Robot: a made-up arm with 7 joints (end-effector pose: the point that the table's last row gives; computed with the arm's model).
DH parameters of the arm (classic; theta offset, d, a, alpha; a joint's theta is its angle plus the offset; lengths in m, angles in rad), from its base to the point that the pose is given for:
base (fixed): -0.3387 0 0.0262 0
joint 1: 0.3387 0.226 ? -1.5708
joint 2: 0 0.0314 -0.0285 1.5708
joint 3: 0 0.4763 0.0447 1.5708
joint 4: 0 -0.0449 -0.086 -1.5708
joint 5: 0 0.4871 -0.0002 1.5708
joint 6: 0 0.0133 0.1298 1.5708
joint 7: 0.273 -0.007 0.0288 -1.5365
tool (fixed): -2.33 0.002 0 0
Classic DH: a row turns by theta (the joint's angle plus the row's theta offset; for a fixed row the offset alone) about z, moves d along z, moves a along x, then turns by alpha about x.
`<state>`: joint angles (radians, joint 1 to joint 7).
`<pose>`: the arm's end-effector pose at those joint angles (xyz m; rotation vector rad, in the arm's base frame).
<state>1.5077 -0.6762 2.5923 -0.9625 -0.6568 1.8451 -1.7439</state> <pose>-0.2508 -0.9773 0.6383 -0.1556 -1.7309 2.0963</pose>
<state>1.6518 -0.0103 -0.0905 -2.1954 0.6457 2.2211 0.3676</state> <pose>0.0437 0.5468 0.4726 -0.0208 2.2852 -1.3781</pose>
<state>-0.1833 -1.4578 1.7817 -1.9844 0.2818 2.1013 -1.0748</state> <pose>-0.2752 0.7434 0.0737 -0.9523 0.0895 -0.6461</pose>
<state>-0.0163 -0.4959 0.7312 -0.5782 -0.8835 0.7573 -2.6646</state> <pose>-0.2679 0.2404 1.1838 -1.3023 0.4540 -0.7350</pose>
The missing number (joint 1, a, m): -0.0297
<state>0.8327 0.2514 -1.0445 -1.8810 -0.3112 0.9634 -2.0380</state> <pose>0.6190 -0.0717 0.4500 -1.1832 2.5522 -0.6265</pose>
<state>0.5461 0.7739 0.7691 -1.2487 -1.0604 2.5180 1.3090</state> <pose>0.4003 0.7762 0.6295 1.2837 1.8920 -0.8080</pose>
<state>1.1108 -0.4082 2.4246 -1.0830 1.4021 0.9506 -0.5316</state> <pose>-0.6248 -0.6346 0.7684 -2.9102 -0.4616 0.6251</pose>
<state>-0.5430 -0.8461 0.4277 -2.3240 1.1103 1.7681 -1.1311</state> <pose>0.3488 0.1302 0.6768 0.8301 1.7882 -0.5505</pose>
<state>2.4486 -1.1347 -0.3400 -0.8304 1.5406 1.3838 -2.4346</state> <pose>0.6201 -0.4336 0.9829 0.8982 -0.8471 2.7024</pose>
